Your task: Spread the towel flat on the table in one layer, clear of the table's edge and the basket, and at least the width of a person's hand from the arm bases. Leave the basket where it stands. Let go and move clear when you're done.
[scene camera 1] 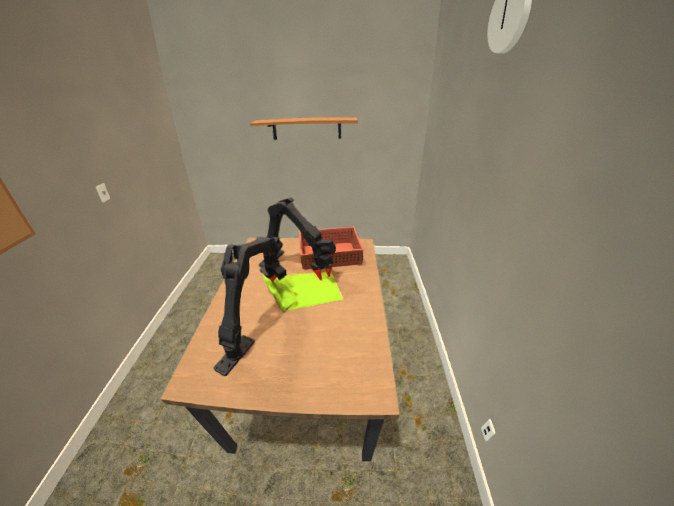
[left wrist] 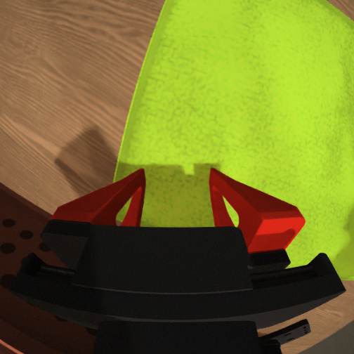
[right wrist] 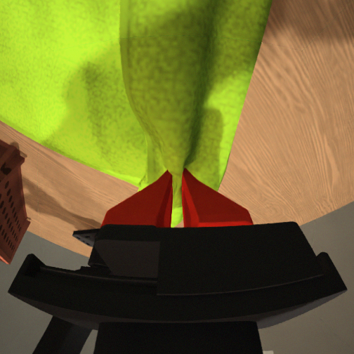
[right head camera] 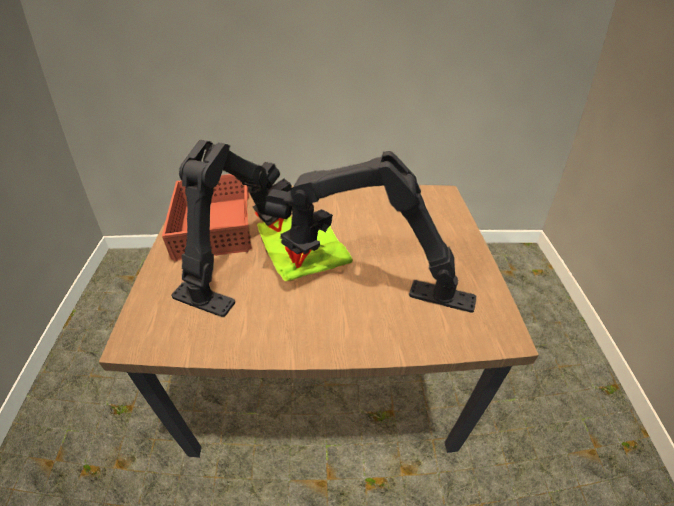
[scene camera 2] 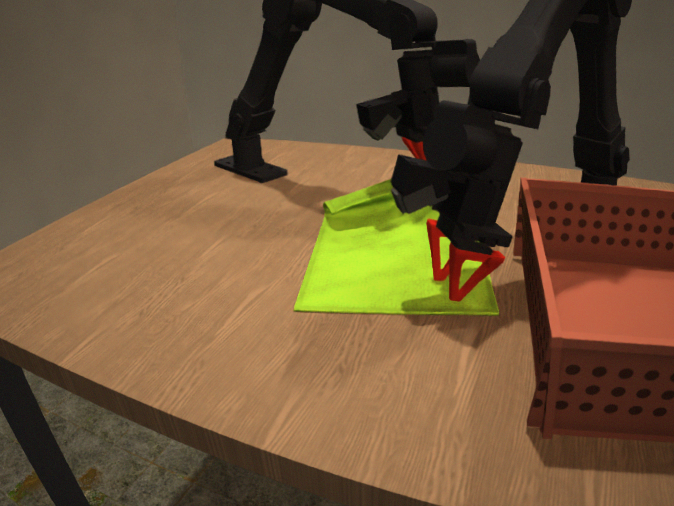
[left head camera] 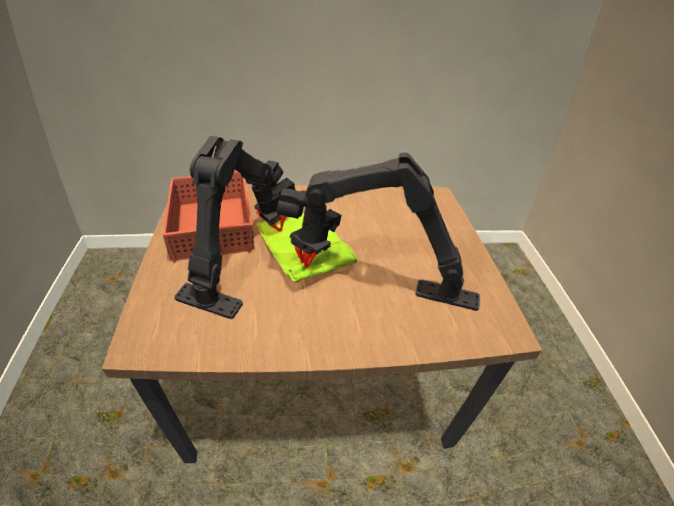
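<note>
The lime-green towel lies on the table beside the basket. Its far part is flat; a folded strip runs along its side nearest the arm bases. My left gripper is partly open and empty, low over the towel near its corner by the basket. My right gripper is shut on a pinched, slightly raised part of the towel at the folded strip's end. The basket stands upright and empty.
The wooden table bears both arm bases, the left base and the right base. The basket's wall is close to the left gripper. The right wrist hangs close beside the left wrist over the towel.
</note>
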